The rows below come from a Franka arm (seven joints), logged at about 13 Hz.
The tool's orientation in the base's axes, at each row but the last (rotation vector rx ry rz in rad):
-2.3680 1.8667 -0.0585
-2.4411 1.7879 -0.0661
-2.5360 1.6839 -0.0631
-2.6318 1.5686 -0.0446
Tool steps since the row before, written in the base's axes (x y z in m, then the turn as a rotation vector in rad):
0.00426 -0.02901 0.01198 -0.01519 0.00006 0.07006
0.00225 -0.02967 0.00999 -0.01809 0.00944 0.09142
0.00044 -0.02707 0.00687 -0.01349 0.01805 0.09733
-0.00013 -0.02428 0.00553 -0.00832 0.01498 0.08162
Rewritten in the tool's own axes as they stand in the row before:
0.02860 0.00106 -0.01358 -0.00696 0.00608 -0.07109
0.02861 0.00552 -0.01167 -0.01747 0.00351 -0.09196
0.02497 0.00931 -0.00835 -0.02372 -0.00464 -0.09694
0.02120 0.01116 -0.00677 -0.01833 -0.00644 -0.08111

